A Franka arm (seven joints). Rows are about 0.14 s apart.
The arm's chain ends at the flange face. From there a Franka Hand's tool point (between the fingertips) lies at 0.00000 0.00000 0.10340 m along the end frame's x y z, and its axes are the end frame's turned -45 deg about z.
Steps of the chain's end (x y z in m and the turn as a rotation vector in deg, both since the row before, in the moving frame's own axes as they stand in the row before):
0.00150, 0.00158, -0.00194, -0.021, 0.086, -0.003
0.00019, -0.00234, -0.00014, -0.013, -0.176, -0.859
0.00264, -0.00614, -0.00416, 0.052, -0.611, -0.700
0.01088, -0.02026, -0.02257, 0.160, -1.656, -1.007
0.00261, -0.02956, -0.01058, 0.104, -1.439, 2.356
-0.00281, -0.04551, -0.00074, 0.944, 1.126, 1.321
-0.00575, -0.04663, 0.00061, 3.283, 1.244, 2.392
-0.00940, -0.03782, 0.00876, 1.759, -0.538, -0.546
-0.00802, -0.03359, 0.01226, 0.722, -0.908, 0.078
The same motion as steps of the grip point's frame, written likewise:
0.00003, 0.00231, -0.00194, -0.076, 0.046, -0.003
0.00155, -0.00173, -0.00014, 0.115, -0.134, -0.859
0.00549, -0.00332, -0.00417, 0.469, -0.395, -0.700
0.02009, -0.00893, -0.02261, 1.284, -1.058, -1.007
0.02109, -0.02106, -0.01061, 1.091, -0.944, 2.356
0.03283, -0.03390, -0.00077, -0.129, 1.464, 1.321
0.03473, -0.03952, 0.00042, 1.442, 3.201, 2.392
0.02164, -0.03633, 0.00871, 1.624, 0.863, -0.546
0.01784, -0.03150, 0.01224, 1.153, -0.132, 0.078

